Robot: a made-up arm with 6 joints.
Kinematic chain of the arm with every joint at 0, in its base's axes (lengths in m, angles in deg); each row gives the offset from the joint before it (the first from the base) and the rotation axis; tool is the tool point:
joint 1: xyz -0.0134 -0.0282 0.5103 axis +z
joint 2: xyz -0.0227 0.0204 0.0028 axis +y
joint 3: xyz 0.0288 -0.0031 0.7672 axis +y
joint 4: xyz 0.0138 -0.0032 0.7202 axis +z
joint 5: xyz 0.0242 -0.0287 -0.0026 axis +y
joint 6: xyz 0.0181 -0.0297 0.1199 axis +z
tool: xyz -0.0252 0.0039 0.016
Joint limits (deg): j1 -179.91..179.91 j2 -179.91..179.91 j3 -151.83..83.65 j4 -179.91..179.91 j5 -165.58..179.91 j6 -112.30..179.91
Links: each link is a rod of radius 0.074 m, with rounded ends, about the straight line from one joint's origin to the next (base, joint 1, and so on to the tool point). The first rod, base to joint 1, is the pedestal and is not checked.
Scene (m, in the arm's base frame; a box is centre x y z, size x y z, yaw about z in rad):
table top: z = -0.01
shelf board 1: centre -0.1 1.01 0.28 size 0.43 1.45 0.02 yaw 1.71
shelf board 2: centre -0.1 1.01 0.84 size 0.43 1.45 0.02 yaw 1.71
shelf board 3: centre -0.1 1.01 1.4 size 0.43 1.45 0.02 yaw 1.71
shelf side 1: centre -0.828 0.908 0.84 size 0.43 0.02 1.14 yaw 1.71
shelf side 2: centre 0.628 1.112 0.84 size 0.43 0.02 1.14 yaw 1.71
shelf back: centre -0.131 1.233 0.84 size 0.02 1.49 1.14 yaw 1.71
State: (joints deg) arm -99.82 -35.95 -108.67 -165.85 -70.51 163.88
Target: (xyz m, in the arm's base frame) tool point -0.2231 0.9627 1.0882
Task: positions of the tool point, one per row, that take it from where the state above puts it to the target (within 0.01 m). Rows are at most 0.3 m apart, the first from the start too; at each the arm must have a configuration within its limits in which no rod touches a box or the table.
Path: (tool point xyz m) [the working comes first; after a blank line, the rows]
Joints at the target: -72.48 -17.17 -91.40 -169.75 -72.20 164.50
Straight joint move there: touches shelf board 2.

1: 0.2939 0.7535 0.5488
2: 0.3045 0.5755 0.5461
3: 0.1480 0.6662 0.7173
4: -0.0258 0.6675 0.9027
5: -0.1693 0.5790 1.0882
6: -0.2066 0.7685 1.1121
7: -0.2231 0.9627 1.0881

